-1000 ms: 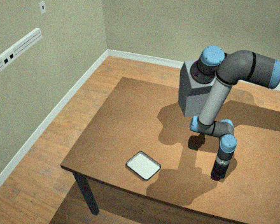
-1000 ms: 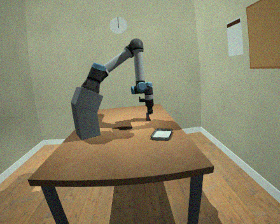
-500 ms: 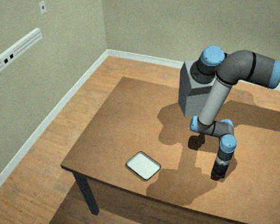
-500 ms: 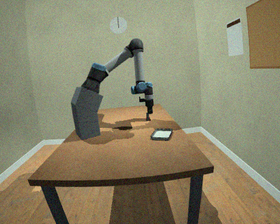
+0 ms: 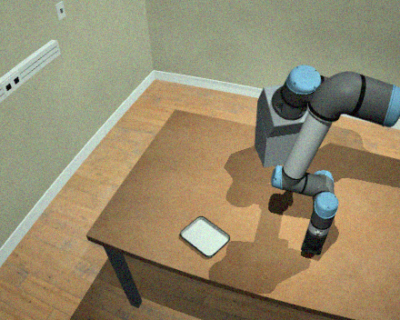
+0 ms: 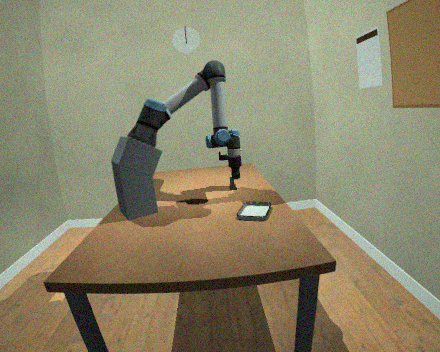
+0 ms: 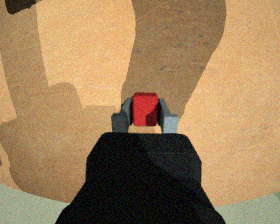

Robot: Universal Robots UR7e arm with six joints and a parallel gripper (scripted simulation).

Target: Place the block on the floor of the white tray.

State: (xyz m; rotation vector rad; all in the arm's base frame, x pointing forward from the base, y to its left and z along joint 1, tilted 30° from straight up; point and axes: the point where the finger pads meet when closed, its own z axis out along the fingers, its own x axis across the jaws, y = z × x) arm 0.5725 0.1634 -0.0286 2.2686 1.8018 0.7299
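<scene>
Right now my hand is 410 mm to the left of the white tray and 10 mm above it. From my hand the other things lie so: small red block 10 mm below.
</scene>
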